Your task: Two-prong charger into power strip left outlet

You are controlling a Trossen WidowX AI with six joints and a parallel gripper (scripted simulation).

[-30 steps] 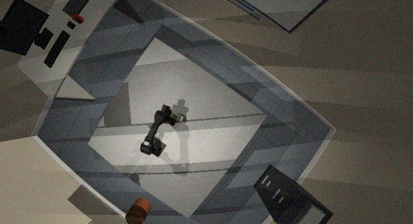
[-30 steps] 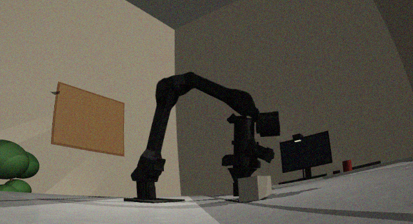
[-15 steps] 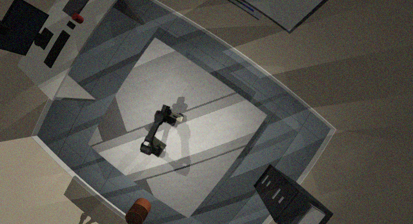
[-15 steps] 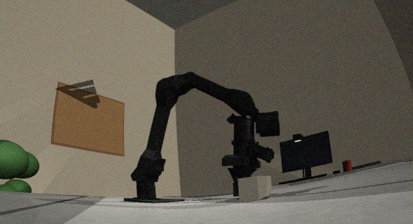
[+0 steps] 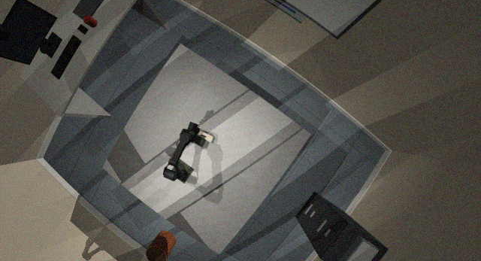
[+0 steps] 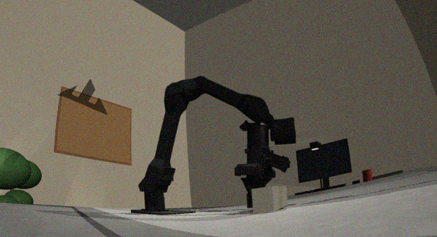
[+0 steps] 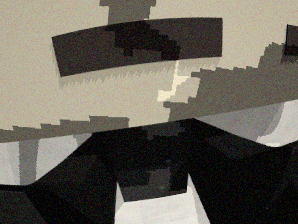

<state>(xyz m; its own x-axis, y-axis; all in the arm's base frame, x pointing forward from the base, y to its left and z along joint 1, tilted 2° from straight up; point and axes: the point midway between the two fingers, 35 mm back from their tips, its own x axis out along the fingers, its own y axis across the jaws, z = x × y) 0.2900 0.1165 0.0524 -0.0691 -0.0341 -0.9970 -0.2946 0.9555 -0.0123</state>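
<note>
Right now the two-prong charger is 2 cm ahead of my gripper tip, 1 cm to the left of it and 1 cm above it.
</note>
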